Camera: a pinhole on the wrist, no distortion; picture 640 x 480 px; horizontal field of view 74.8 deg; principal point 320.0 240.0 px. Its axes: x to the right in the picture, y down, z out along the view. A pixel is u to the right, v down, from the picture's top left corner.
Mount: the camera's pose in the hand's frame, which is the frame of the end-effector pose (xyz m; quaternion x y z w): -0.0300 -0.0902 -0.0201 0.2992 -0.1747 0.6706 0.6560
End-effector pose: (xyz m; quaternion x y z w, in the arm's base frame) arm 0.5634 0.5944 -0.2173 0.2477 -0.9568 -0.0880 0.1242
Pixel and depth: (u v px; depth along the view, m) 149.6 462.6 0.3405
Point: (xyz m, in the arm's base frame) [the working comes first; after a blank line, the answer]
In the camera's frame: -0.1386 0.1811 0.3405

0.8364 0.3241 -0.5168
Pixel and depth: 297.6 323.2 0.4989
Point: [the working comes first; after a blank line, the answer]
In the camera's frame: -0.0267 0.0992 0.4989

0.6940 0.2821 -0.6661
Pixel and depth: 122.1 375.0 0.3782
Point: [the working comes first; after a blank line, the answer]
In the camera's frame: -0.1788 0.1220 0.3782

0.8074 0.2489 -0.5103
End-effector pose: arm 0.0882 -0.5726 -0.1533 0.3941 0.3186 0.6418 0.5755
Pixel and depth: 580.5 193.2 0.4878
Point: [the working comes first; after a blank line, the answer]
In the camera's frame: 0.3036 -0.0545 0.4878

0.6266 -0.4569 -0.0121
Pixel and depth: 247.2 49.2 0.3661
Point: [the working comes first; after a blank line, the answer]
In the camera's frame: -0.0637 -0.1669 0.3661

0.4237 -0.3405 -0.3401
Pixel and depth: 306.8 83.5 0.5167
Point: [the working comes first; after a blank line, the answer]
In the camera's frame: -0.0163 -0.1932 0.5167

0.5717 -0.2861 -0.3124
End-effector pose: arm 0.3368 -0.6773 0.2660 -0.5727 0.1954 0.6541 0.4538
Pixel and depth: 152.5 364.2 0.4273
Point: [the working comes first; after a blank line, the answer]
In the camera's frame: -0.1710 0.1268 0.4273

0.6160 -0.2855 0.5379
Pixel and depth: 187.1 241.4 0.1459
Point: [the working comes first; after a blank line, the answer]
In the camera's frame: -0.0463 0.0005 0.1459

0.4790 -0.5208 0.3467
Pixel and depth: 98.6 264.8 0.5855
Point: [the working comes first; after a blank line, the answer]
In the camera's frame: -0.3097 0.0347 0.5855

0.7763 -0.1278 0.4913
